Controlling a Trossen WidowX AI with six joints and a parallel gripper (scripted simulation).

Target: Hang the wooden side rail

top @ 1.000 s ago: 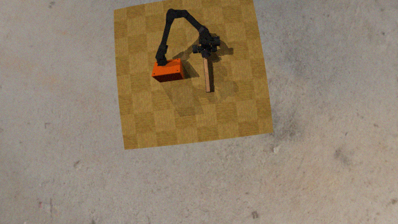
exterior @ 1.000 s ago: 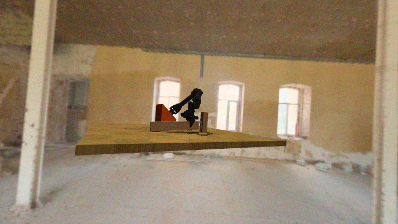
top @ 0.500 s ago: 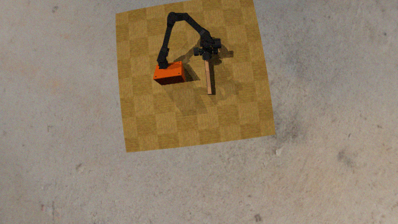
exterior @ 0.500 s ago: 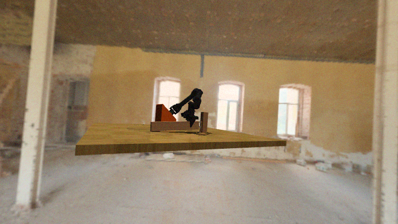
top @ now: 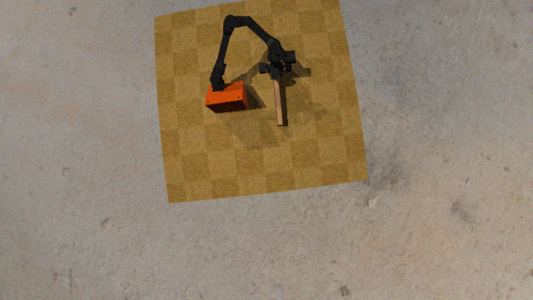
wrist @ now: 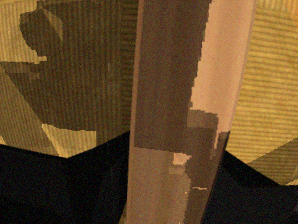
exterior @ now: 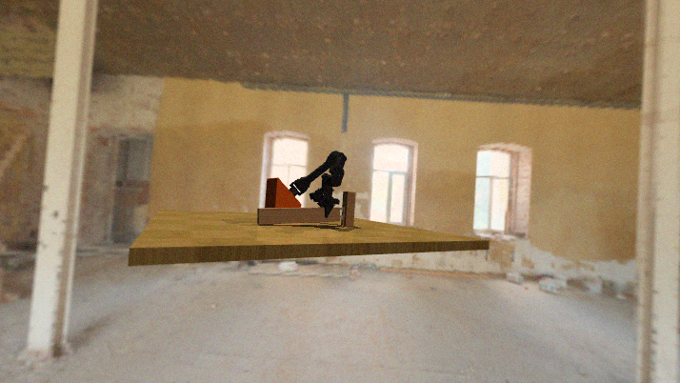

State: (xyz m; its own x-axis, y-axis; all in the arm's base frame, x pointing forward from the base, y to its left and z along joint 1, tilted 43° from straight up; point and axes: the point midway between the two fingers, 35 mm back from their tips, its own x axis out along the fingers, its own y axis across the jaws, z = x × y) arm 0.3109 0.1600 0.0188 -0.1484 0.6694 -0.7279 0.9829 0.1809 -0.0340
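Now: the headboard post 130 mm to the left of my gripper tip, 40 mm above it and 20 mm behind it.
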